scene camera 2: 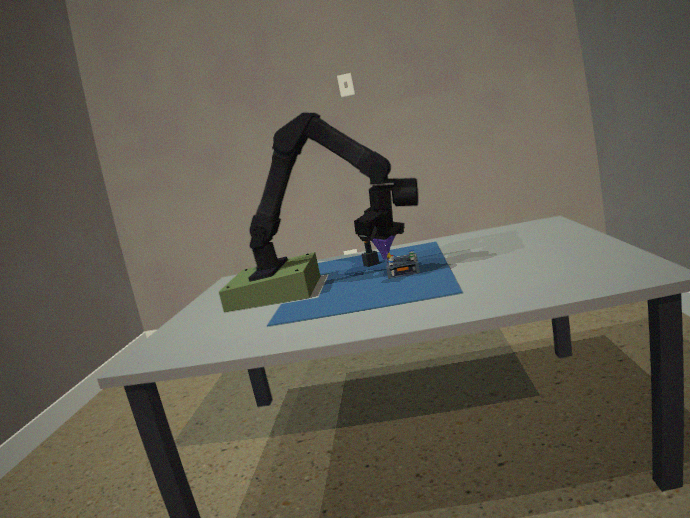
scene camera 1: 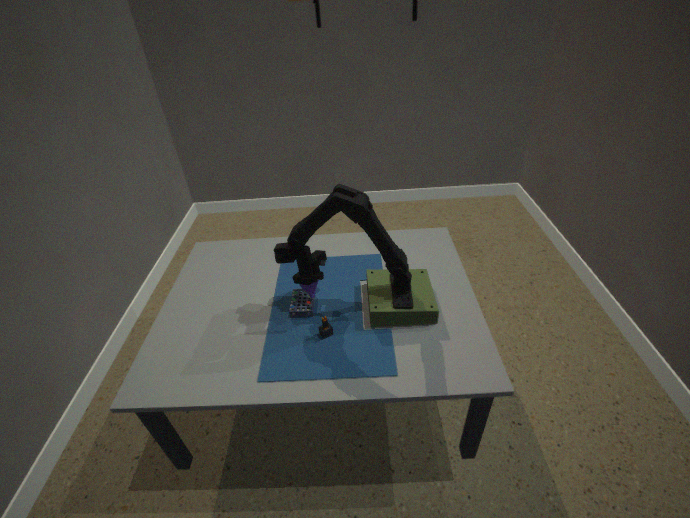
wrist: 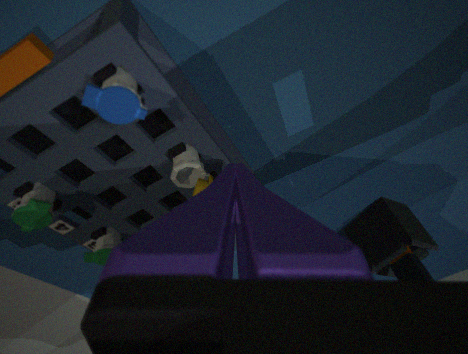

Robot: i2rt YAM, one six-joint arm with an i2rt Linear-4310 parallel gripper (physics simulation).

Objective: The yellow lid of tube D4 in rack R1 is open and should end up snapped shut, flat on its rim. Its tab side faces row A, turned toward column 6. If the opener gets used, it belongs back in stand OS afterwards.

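Places are measured from the arm's base along level axes (x right, y ahead, z up), in centimetres.
Pixels of known places: gripper, fingertip midpoint: (scene camera 2: 385,258) (scene camera 1: 313,297) (wrist: 235,176); arm's base, link origin: (scene camera 2: 269,269) (scene camera 1: 401,290).
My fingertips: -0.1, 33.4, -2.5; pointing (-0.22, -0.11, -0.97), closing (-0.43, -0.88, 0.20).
Observation:
Ahead of a thing's pixels: the offset from my fingertips to its middle, as dx, dy, dz. "pt": to the spot under its first point. Level surfaces: height alone.
Rack R1 @(+0.5, +4.4, -1.2) (scene camera 1: 300,314) (scene camera 2: 416,267) (wrist: 155,91) stands on the blue mat. In the wrist view, the white tube D4 @(pt +0.9, +1.6, -0.6) (wrist: 187,170) has its mouth uncovered. Its yellow lid @(+0.9, +1.3, +0.7) (wrist: 202,186) stands open beside the mouth, on the side toward my fingers, and is partly hidden by them. My gripper (scene camera 1: 309,296) (scene camera 2: 385,257) (wrist: 235,176) is shut and empty, purple fingertips pointing down at the rack's edge close to the yellow lid. Whether they touch it is unclear. The black opener @(-14.9, -5.9, +0.4) (scene camera 1: 324,320) (scene camera 2: 366,245) (wrist: 412,270) is upright in stand OS @(-14.9, -5.9, -2.1) (scene camera 1: 325,331) (scene camera 2: 370,258) (wrist: 382,227).
A tube with a blue lid @(+5.1, +1.7, -0.2) (wrist: 119,105) and tubes with green lids (wrist: 32,215) (wrist: 100,256) stand in the rack. An orange block @(pt +7.3, +4.5, -2.1) (scene camera 2: 402,269) (wrist: 22,62) is at the rack's side. The arm's green base (scene camera 1: 404,317) (scene camera 2: 267,295) stands beside the blue mat @(dz -4.1) (scene camera 1: 356,356) (scene camera 2: 362,298).

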